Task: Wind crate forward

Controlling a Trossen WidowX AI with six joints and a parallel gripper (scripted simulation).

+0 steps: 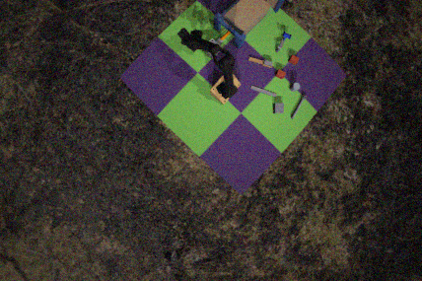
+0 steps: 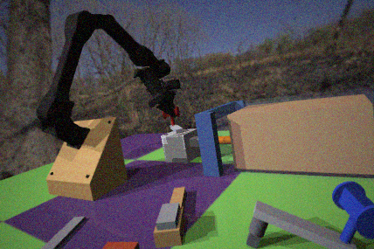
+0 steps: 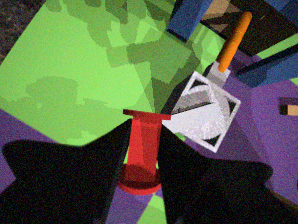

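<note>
The grey winch lies 50 mm ahead of my gripper tip, 80 mm to the right of it and 100 mm below it. From my gripper tip the other things lie so: red grip: 10 mm behind, 10 mm to the right; grey bar: 130 mm ahead, 550 mm to the right, 130 mm below; wood-and-grey block: 280 mm ahead, 380 mm to the right, 110 mm below.
</note>
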